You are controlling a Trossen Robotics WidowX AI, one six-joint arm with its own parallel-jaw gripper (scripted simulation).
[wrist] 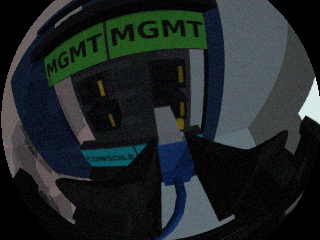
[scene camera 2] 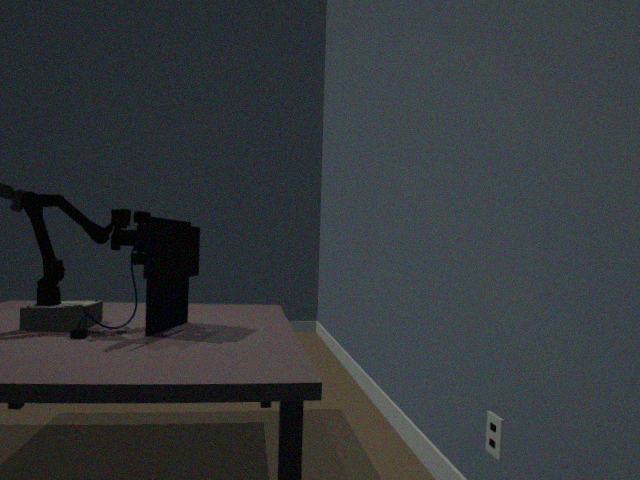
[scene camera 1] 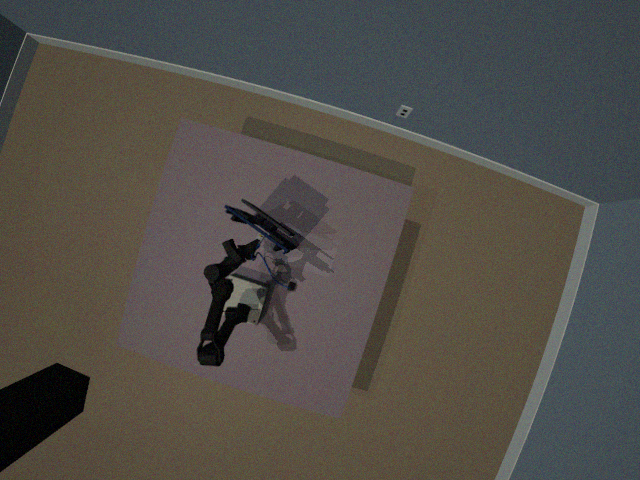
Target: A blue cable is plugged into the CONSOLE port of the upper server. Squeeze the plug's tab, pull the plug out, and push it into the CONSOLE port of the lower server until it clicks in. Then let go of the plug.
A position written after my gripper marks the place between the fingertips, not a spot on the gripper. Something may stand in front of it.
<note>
I see my gripper (scene camera 2: 158,238).
My gripper also shows in the wrist view (wrist: 170,140).
</note>
